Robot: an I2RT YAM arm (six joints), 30 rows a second.
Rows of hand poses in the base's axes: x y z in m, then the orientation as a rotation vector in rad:
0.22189, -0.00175, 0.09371, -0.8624, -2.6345, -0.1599
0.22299, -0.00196, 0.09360, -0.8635, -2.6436, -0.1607
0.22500, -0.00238, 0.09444, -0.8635, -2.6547, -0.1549
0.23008, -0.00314, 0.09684, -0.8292, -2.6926, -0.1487
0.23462, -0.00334, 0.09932, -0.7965, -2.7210, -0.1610
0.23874, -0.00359, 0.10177, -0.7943, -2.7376, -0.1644
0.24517, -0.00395, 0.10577, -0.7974, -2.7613, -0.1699
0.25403, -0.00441, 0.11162, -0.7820, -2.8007, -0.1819
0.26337, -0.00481, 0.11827, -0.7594, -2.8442, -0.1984
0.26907, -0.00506, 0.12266, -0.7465, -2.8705, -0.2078
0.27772, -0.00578, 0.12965, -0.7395, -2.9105, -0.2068
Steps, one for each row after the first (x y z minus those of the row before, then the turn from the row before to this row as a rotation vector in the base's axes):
0.00110, -0.00021, -0.00011, -0.0024, -0.0088, 0.0007
0.00201, -0.00042, 0.00084, -0.0070, -0.0086, 0.0026
0.00508, -0.00076, 0.00240, -0.0083, -0.0258, 0.0300
0.00454, -0.00020, 0.00248, 0.0059, -0.0225, 0.0250
0.00412, -0.00025, 0.00245, -0.0021, -0.0158, 0.0035
0.00643, -0.00036, 0.00400, -0.0036, -0.0239, 0.0007
0.00886, -0.00046, 0.00585, -0.0011, -0.0364, 0.0144
0.00934, -0.00040, 0.00665, 0.0014, -0.0401, 0.0190
0.00570, -0.00025, 0.00439, 0.0002, -0.0244, 0.0108
0.00865, -0.00072, 0.00699, -0.0108, -0.0360, 0.0087

